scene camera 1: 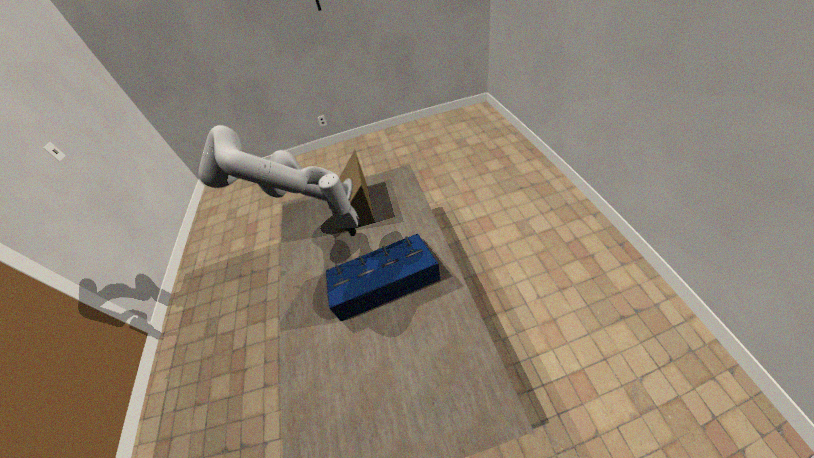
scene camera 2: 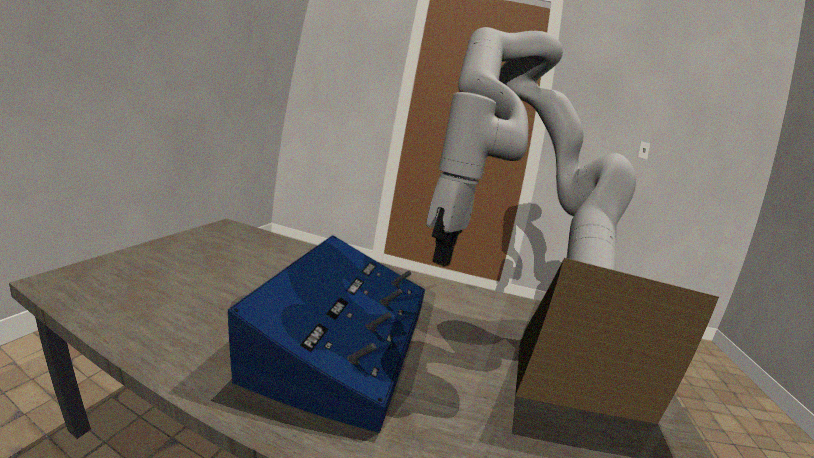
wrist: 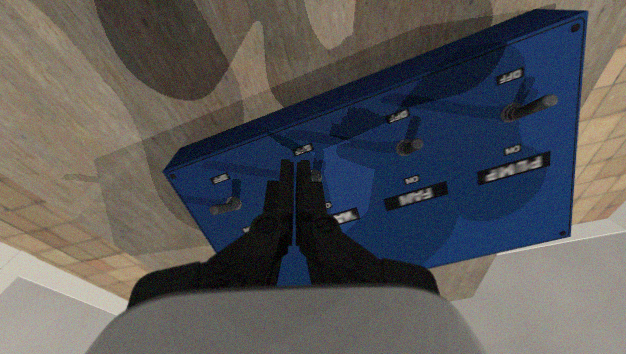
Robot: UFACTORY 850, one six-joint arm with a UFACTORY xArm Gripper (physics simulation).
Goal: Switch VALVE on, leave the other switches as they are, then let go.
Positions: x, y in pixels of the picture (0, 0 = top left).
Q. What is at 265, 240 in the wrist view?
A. My gripper.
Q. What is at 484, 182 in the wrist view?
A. A blue switch panel.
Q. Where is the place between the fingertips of my gripper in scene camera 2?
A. At 440, 263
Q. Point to a blue switch panel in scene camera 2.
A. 292, 339
